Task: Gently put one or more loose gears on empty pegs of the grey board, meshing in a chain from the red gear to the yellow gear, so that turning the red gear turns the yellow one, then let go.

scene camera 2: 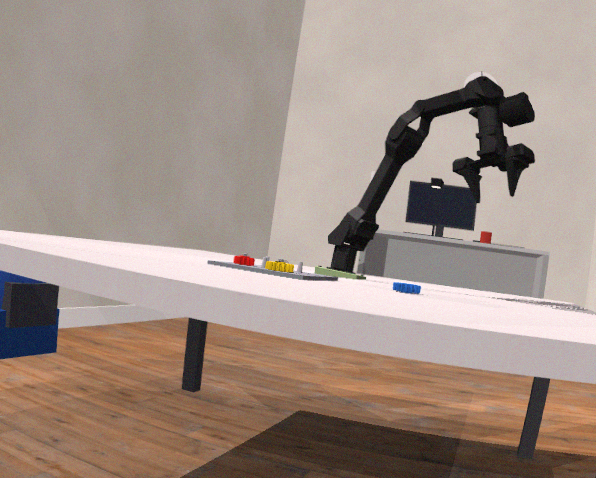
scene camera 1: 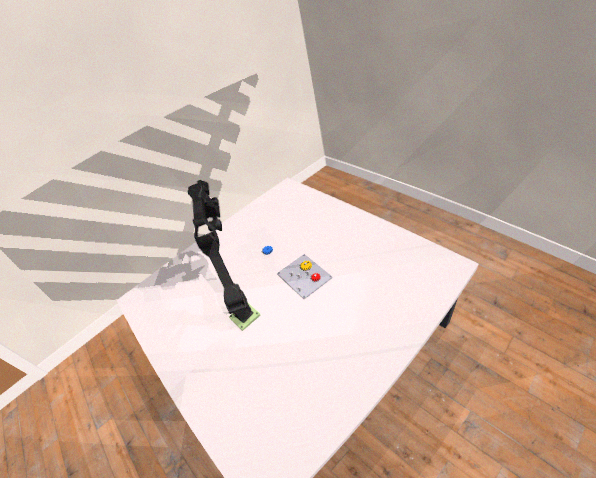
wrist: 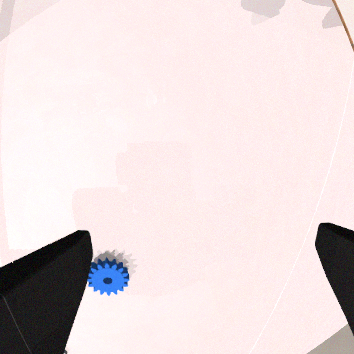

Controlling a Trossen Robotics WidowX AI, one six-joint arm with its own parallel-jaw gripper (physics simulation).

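Seen in the pictures: gripper, fingertip midpoint: [scene camera 2: 494, 199] [wrist: 207, 240]; arm's base at its link origin: [scene camera 2: 341, 271] [scene camera 1: 244, 314].
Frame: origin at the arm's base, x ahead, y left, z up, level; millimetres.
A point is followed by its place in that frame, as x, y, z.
A blue gear [scene camera 1: 267, 250] @(330, 188, 6) [scene camera 2: 406, 288] @(364, 199, -4) [wrist: 108, 278] @(343, 195, -6) lies flat on the table, off the board. The grey board [scene camera 1: 304, 293] @(240, -143, -5) [scene camera 2: 320, 278] @(345, 31, -9) lies flat and bears a red gear [scene camera 1: 315, 277] @(328, -137, 12) [scene camera 2: 244, 260] @(353, -124, 4), a yellow gear [scene camera 1: 306, 265] @(360, -56, 12) [scene camera 2: 279, 266] @(389, -40, 4) and several bare pegs. The red and yellow gears stand apart. My gripper [scene camera 2: 495, 199] @(226, 352, 197) [wrist: 207, 240] @(226, 352, 197) is open and empty, high above the table, pointing down. In the wrist view the blue gear shows beside the left fingertip, far below it. In scene camera 1 the fingertips are hard to make out.
The arm's green base plate [scene camera 1: 254, 315] @(23, -45, 4) [scene camera 2: 340, 273] @(51, 9, -4) is fixed to the white table [scene camera 1: 320, 390] @(-49, -472, -13) [scene camera 2: 150, 270] @(787, -91, -13), near the grey board. Behind the table in scene camera 2 stand a grey cabinet [scene camera 2: 470, 270], a dark monitor [scene camera 2: 440, 207] and a red cup [scene camera 2: 486, 237].
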